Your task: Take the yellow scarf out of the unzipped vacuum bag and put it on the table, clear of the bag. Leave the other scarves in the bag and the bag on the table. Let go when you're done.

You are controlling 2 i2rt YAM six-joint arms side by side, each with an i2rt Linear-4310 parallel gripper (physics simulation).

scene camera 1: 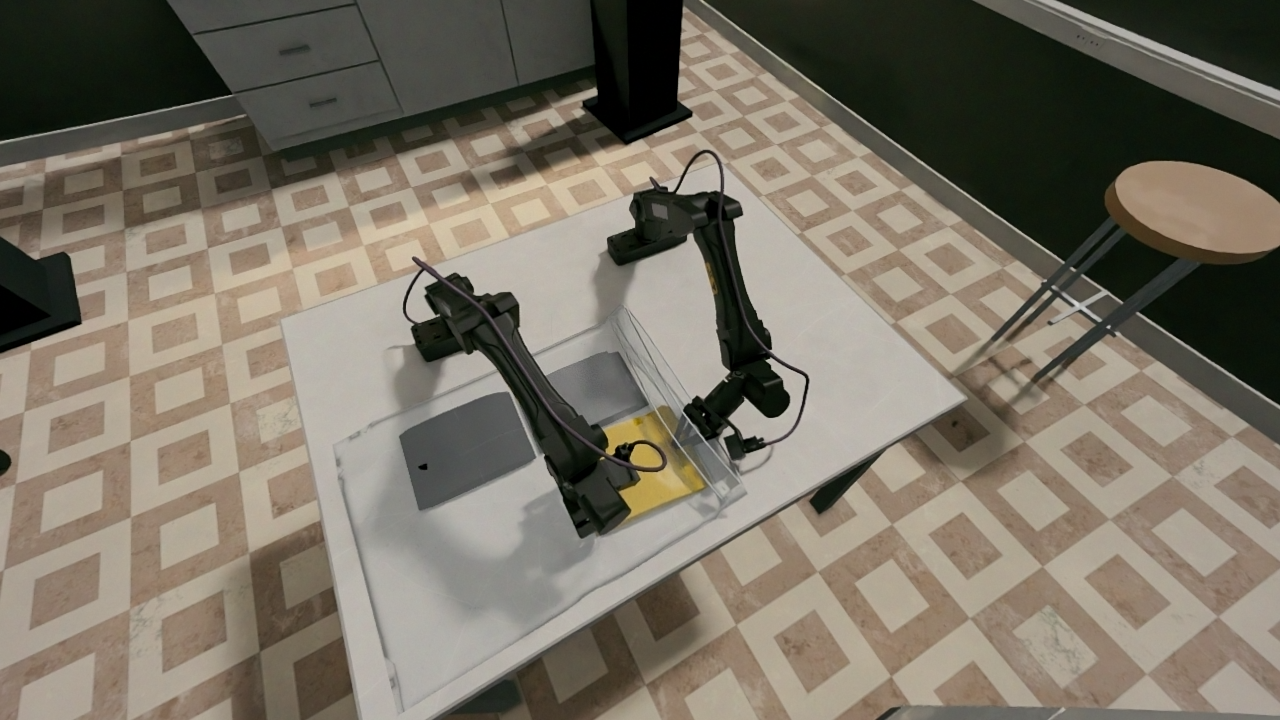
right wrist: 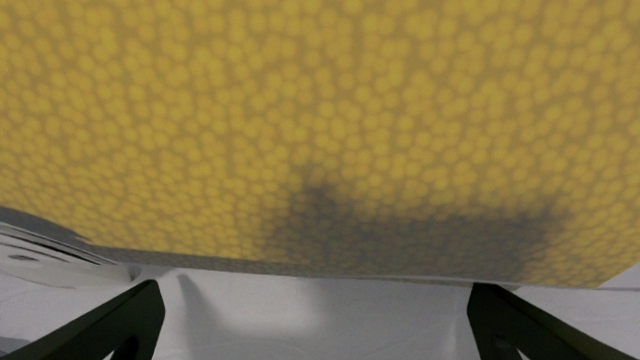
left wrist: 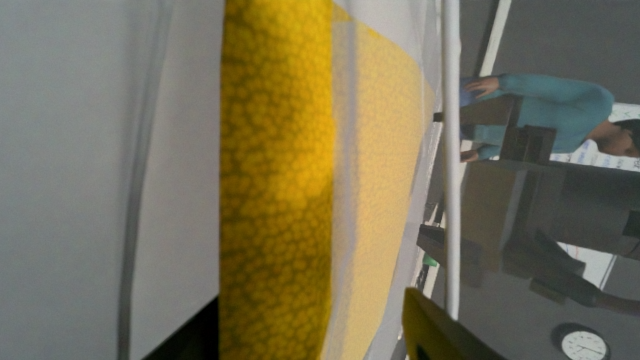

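The clear vacuum bag (scene camera 1: 447, 582) lies on the table with its film raised at the right end. The yellow scarf (scene camera 1: 664, 490) (left wrist: 280, 150) (right wrist: 325, 100) lies flat at that end; in the left wrist view part looks bright and bare, part pale behind film. Two grey scarves, one (scene camera 1: 465, 447) at the left and one (scene camera 1: 597, 386) at the back, lie in the bag. My left gripper (scene camera 1: 687, 426) (left wrist: 318, 305) is partly open at the raised end, the scarf's bright edge showing between its fingers. My right gripper (right wrist: 316, 295) is wide open over the scarf; its fingertips are hidden in the scene view.
The white table (scene camera 1: 859, 358) carries both arm bases at its back. The right arm (scene camera 1: 537, 394) crosses above the bag between the grey scarves. A round stool (scene camera 1: 1194, 210) stands off to the right. A seated person (left wrist: 555, 110) shows beyond the table in the left wrist view.
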